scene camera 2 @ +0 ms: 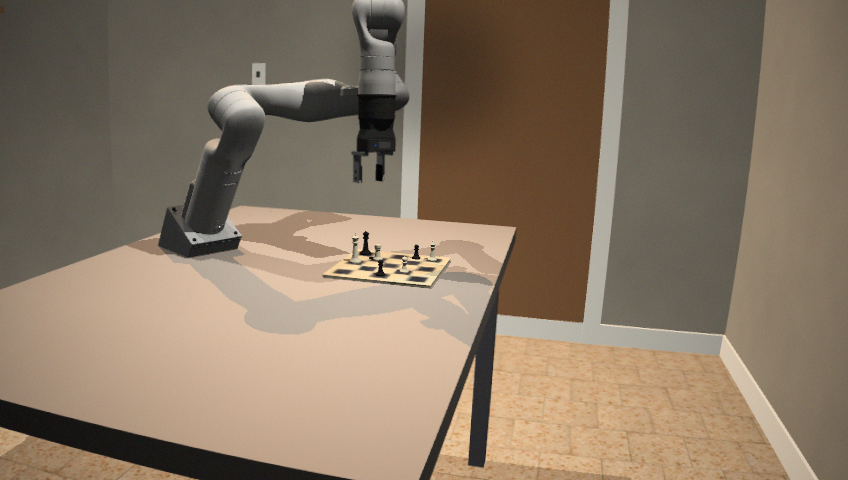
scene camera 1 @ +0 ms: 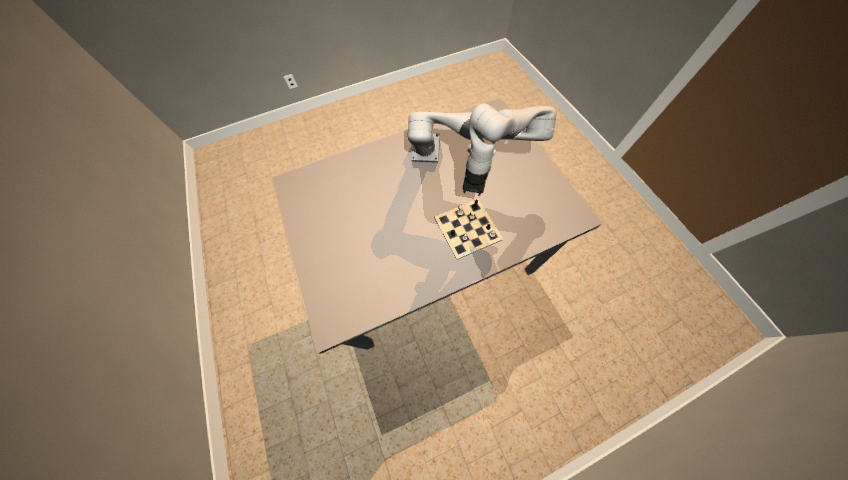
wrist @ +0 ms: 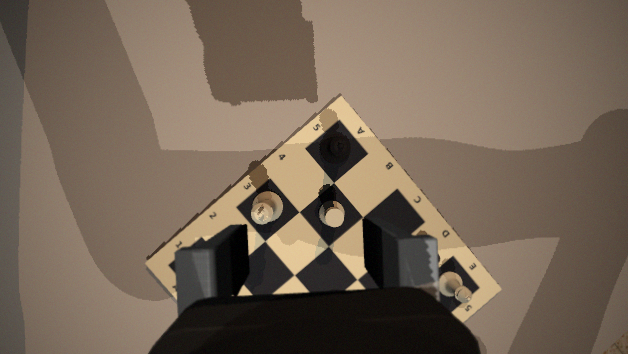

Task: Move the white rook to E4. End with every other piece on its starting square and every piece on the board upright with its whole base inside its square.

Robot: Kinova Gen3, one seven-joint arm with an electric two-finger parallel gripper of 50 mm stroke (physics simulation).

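Places are measured from the arm's base along level axes (x ahead, y left, z up), in centimetres.
Pixels of known places: gripper, fingertip midpoint: [scene camera 2: 368, 181] [scene camera 1: 472, 192] [wrist: 306, 246]; arm's base at its link origin: [scene camera 2: 204, 221].
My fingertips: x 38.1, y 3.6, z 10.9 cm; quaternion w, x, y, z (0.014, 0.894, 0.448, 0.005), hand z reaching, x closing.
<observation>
For each thing: its top centre in the pictures, then the offset to it from my fingertips. "spot": a spot on its surface instead.
- white rook at its top centre: [wrist: 334, 217] [scene camera 2: 377, 244] [scene camera 1: 472, 213] dx +1.9, dy +1.5, dz -13.8 cm
- chessboard at its top centre: [wrist: 326, 277] [scene camera 2: 390, 265] [scene camera 1: 468, 227] dx +5.8, dy -2.4, dz -17.1 cm
- E4 at a spot on its surface: [scene camera 1: 484, 238] spot: dx +13.3, dy +1.6, dz -17.1 cm
- White king at its top centre: [wrist: 260, 215] [scene camera 2: 355, 232] [scene camera 1: 461, 205] dx -2.0, dy -2.3, dz -10.7 cm
- black king at its top centre: [wrist: 341, 145] [scene camera 2: 366, 230] [scene camera 1: 476, 200] dx -2.1, dy +5.1, dz -11.8 cm
The white rook [scene camera 1: 471, 215] [scene camera 2: 377, 252] [wrist: 332, 215] stands upright on dark square B4 of the chessboard [scene camera 1: 457, 256] [scene camera 2: 380, 280] [wrist: 346, 107]. E4 [scene camera 1: 484, 238] is a light square with no piece on it; my gripper hides it in the wrist view. My gripper [scene camera 1: 473, 193] [scene camera 2: 368, 180] [wrist: 306, 246] is open and empty, pointing down high above the board. In the wrist view the rook shows between the two fingers, right of their middle.
White king [scene camera 1: 460, 211] [scene camera 2: 355, 249] [wrist: 265, 209] stands on A3, black king [scene camera 1: 475, 205] [scene camera 2: 365, 243] [wrist: 338, 146] on A5. A black piece [scene camera 2: 416, 251] stands on D5, white piece [scene camera 2: 432, 251] [wrist: 452, 284] on E5, black piece [scene camera 2: 380, 268] on C1, white piece [scene camera 2: 404, 265] on D2.
</observation>
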